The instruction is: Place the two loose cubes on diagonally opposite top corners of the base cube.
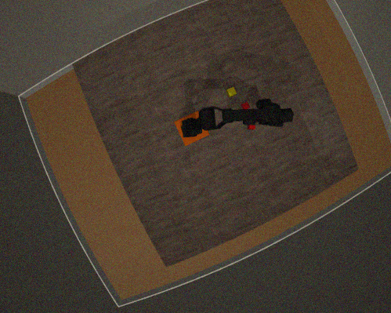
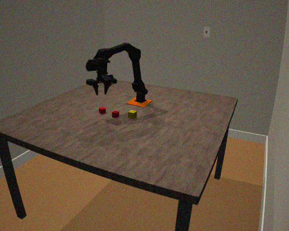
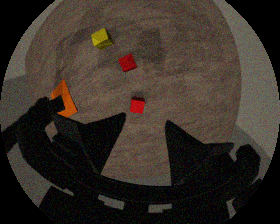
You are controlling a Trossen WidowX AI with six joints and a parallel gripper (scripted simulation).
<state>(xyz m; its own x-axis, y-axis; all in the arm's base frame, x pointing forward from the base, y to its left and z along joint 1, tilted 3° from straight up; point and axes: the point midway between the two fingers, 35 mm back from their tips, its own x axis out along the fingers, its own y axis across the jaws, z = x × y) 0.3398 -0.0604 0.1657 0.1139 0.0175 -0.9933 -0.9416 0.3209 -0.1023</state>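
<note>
Right now my gripper tip is 110 mm above the red cube, 20 mm to the left of it and 20 mm past it. Also, from my gripper tip: yellow cube 190 mm to the left, 110 mm below, 80 mm behind.
</note>
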